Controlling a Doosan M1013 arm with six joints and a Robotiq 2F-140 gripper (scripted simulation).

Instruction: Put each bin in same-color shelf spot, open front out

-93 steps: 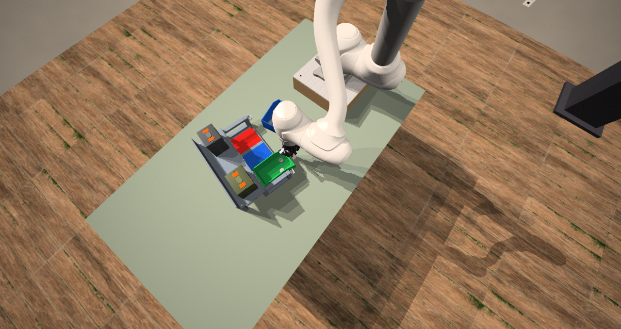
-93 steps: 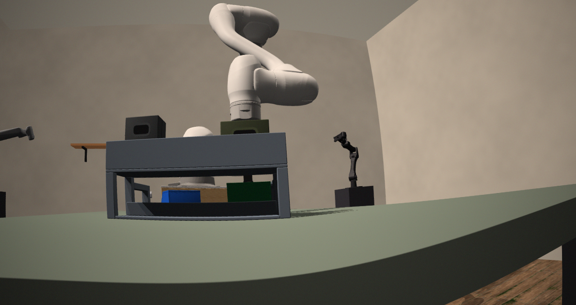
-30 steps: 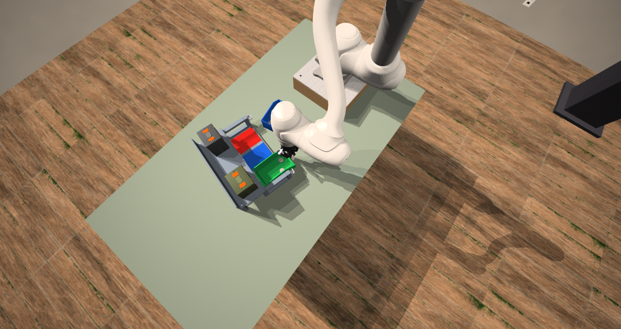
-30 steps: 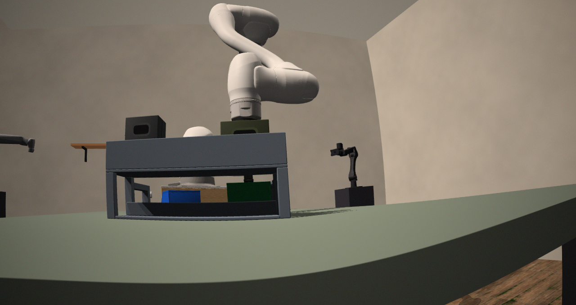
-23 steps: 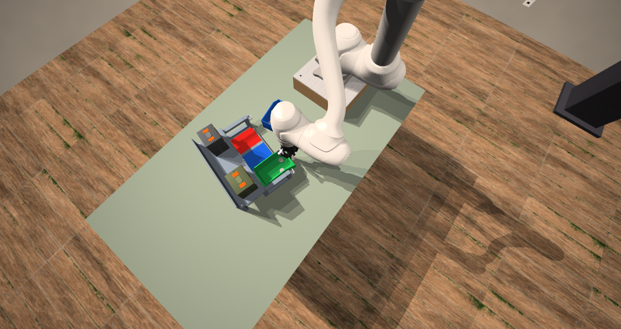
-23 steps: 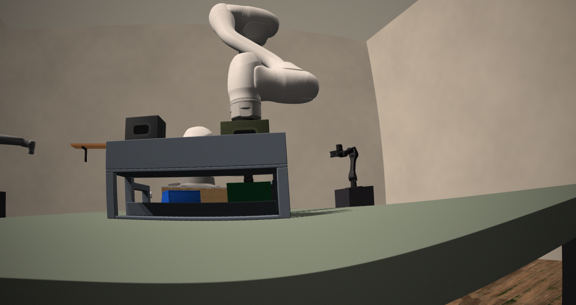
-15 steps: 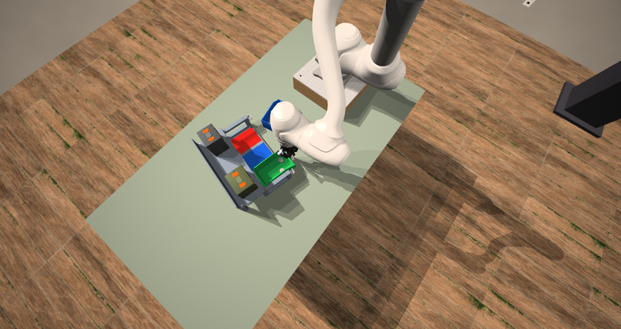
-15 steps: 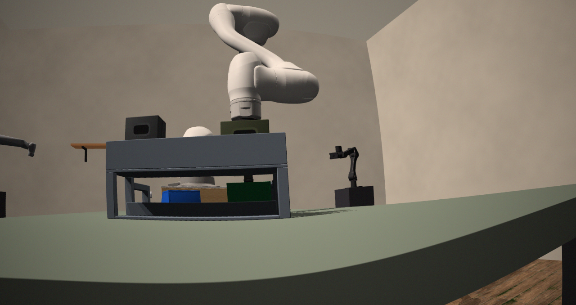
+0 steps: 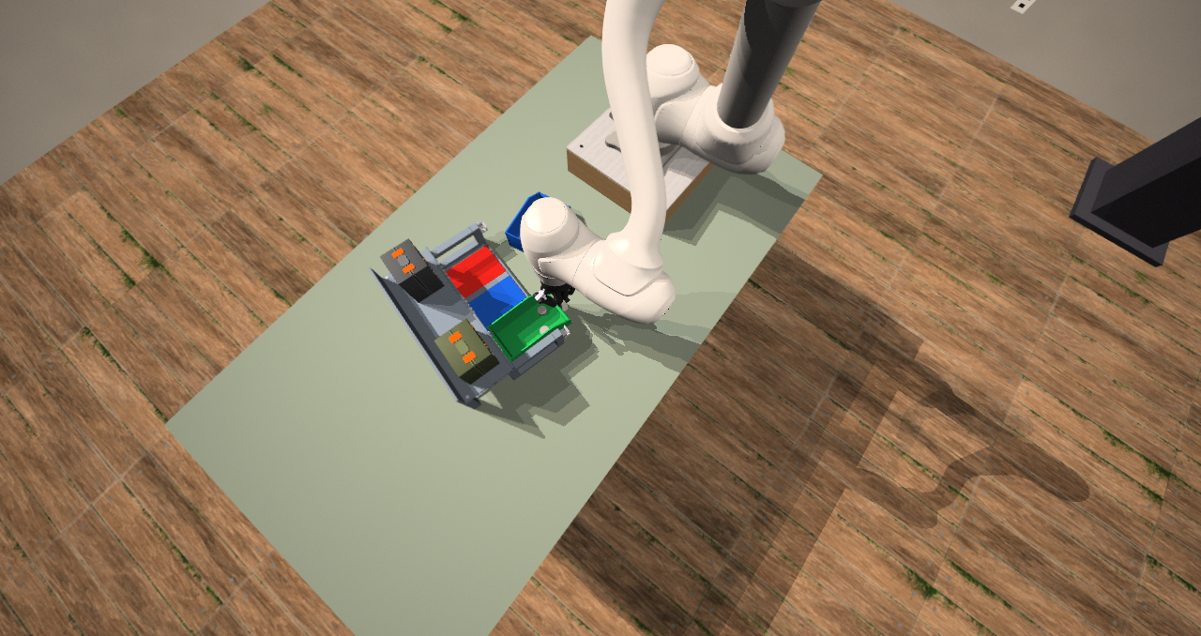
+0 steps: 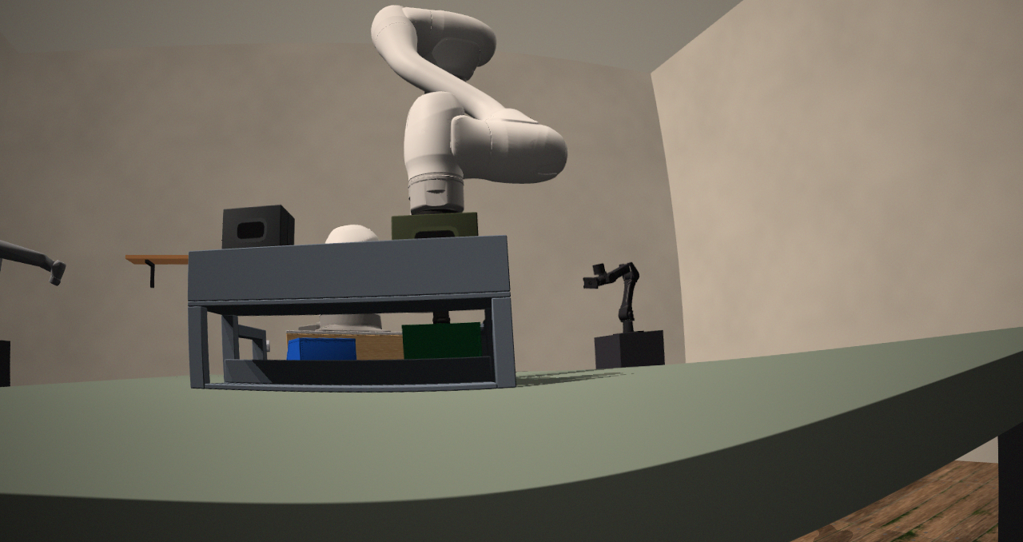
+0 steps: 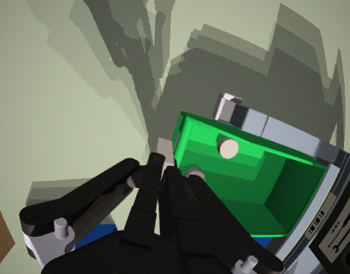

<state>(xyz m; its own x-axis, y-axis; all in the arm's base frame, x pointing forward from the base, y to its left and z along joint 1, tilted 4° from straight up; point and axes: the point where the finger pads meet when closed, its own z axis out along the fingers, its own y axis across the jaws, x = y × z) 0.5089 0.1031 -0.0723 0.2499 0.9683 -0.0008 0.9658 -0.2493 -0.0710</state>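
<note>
The green bin is 9 cm ahead of my hand and 2 cm to the right of it. Also, from my hand: black box 18 cm ahead, 28 cm to the right, 11 cm above; then olive box 24 cm ahead, 6 cm to the right, 10 cm above; then blue bin 15 cm behind, 20 cm to the right, 1 cm below.
</note>
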